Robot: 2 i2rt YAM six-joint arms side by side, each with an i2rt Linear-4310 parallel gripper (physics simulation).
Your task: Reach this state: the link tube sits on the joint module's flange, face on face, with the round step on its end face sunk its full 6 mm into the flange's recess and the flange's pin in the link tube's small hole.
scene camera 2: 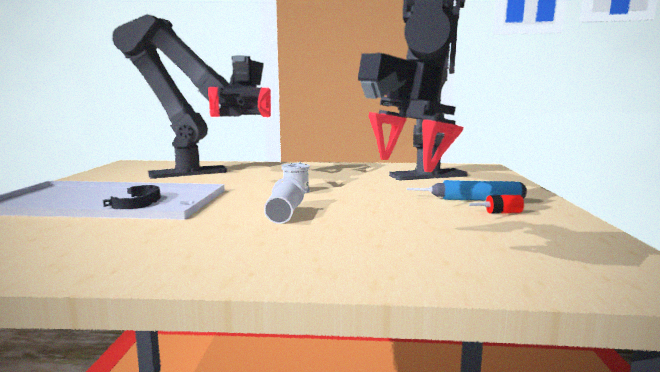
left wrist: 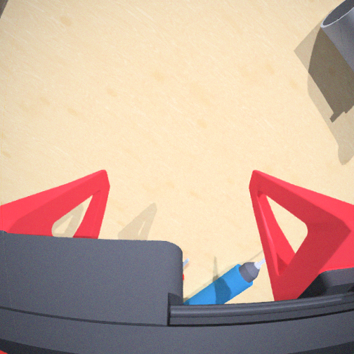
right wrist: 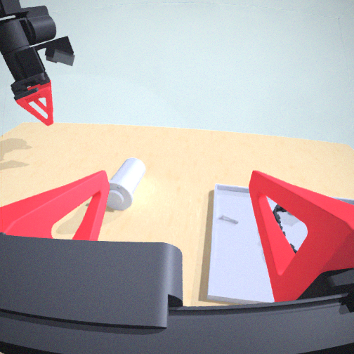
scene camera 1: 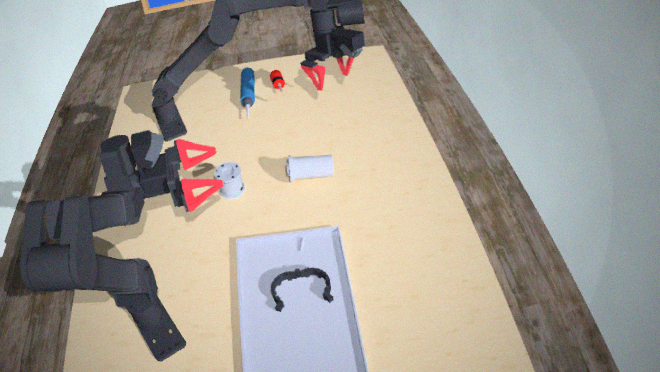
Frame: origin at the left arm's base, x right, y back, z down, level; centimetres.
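Seen in the pictures: left gripper, fingertip midpoint: (scene camera 2: 405, 165) (scene camera 1: 333, 82); right gripper, fingertip midpoint: (scene camera 2: 236, 105) (scene camera 1: 219, 166); left arm's base at its link origin: (scene camera 2: 427, 175) (scene camera 1: 169, 119); right arm's base at its link origin: (scene camera 2: 188, 173) (scene camera 1: 151, 317).
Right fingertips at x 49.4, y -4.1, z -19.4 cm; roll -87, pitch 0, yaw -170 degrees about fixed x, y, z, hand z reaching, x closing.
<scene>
Pixels of each thing's top centre, then the offset from my right fingertips to it. "spot": a spot on its surface instead.
- light grey link tube at its top centre: (scene camera 2: 283, 179) (scene camera 1: 308, 154) dx -6.6, dy -21.3, dz +12.6 cm
- joint module at its top centre: (scene camera 2: 295, 163) (scene camera 1: 227, 170) dx -12.3, dy -3.3, dz +13.0 cm
- blue screwdriver at a spot on its surface: (scene camera 2: 465, 190) (scene camera 1: 254, 90) spot: dx -44.2, dy -22.0, dz +16.9 cm
- shallow tray at its top centre: (scene camera 1: 297, 319) (scene camera 2: 107, 193) dx +27.1, dy -1.7, dz +17.8 cm
- black curved part at a spot on its surface: (scene camera 1: 300, 273) spot: dx +18.1, dy -6.8, dz +17.5 cm
- small light piece at its top centre: (scene camera 1: 302, 242) dx +11.1, dy -10.6, dz +18.0 cm
The light grey link tube (scene camera 1: 311, 166) (scene camera 2: 287, 197) (left wrist: 345, 31) (right wrist: 130, 180) lies on its side on the table; its stepped end faces the joint module. The joint module (scene camera 1: 232, 184) (scene camera 2: 298, 174) stands upright, flange up, apart from the tube. Its recess and pin cannot be made out. My right gripper (scene camera 1: 219, 167) (scene camera 2: 239, 102) (right wrist: 178, 178) is open and empty, high above the table and pointing level; one finger overlaps the module in scene camera 1. My left gripper (scene camera 1: 333, 82) (scene camera 2: 406, 164) (left wrist: 179, 177) is open and empty, pointing down above the table, away from the tube.
A blue screwdriver (scene camera 1: 247, 86) (scene camera 2: 465, 190) (left wrist: 220, 288) and a short red one (scene camera 1: 277, 79) (scene camera 2: 506, 204) lie near the left gripper. A shallow tray (scene camera 1: 300, 345) (scene camera 2: 65, 200) (right wrist: 232, 270) holds a black curved part (scene camera 1: 300, 273) (scene camera 2: 132, 200) and a small light piece (scene camera 1: 300, 243).
</scene>
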